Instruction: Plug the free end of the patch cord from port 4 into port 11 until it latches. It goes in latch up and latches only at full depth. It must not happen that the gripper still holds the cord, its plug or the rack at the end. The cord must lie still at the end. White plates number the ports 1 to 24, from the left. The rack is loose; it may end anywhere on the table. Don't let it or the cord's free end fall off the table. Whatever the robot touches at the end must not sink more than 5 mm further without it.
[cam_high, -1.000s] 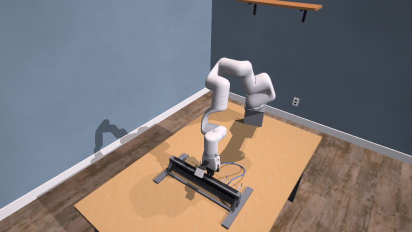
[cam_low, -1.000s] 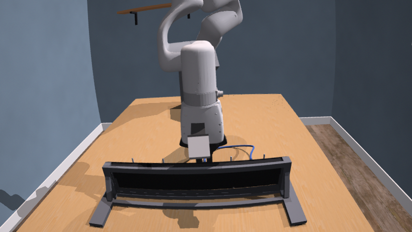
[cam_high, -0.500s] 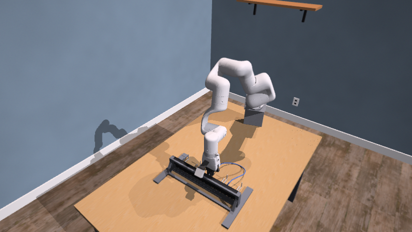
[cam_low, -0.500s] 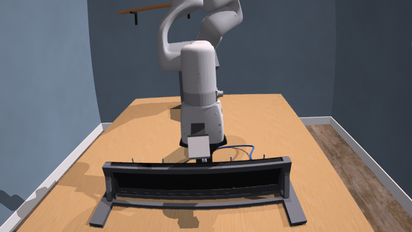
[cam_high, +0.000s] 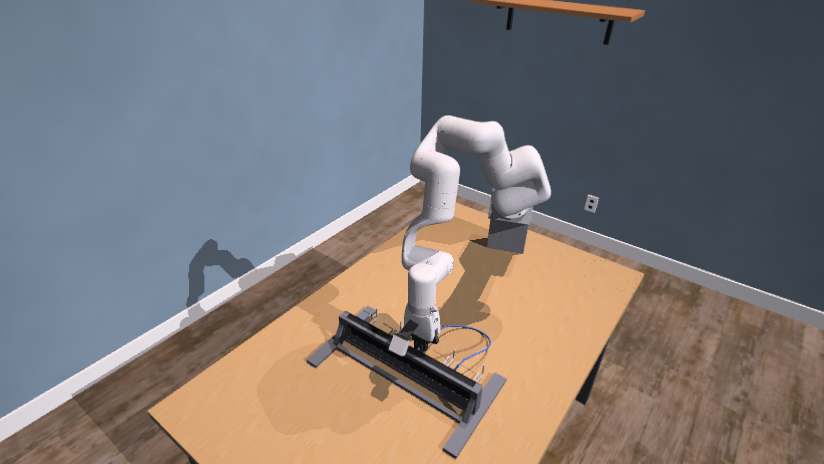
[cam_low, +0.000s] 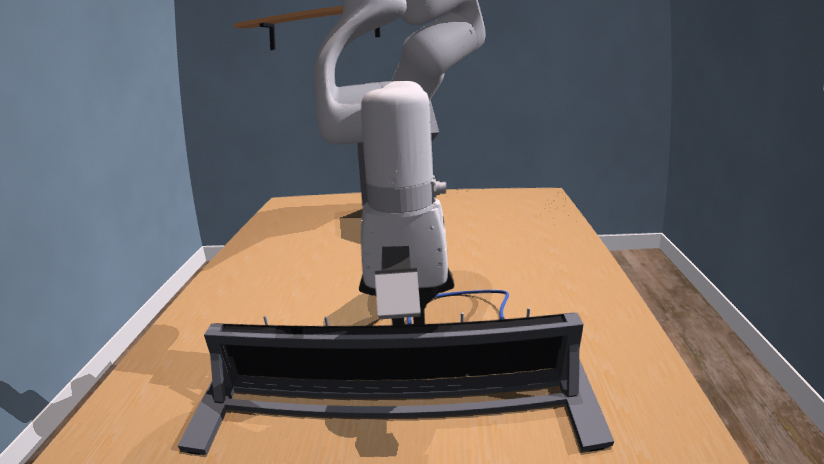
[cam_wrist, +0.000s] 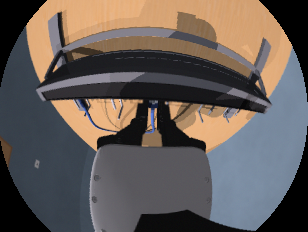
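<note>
Now: hand 20 mm short of the plug and 10 mm above it.
</note>
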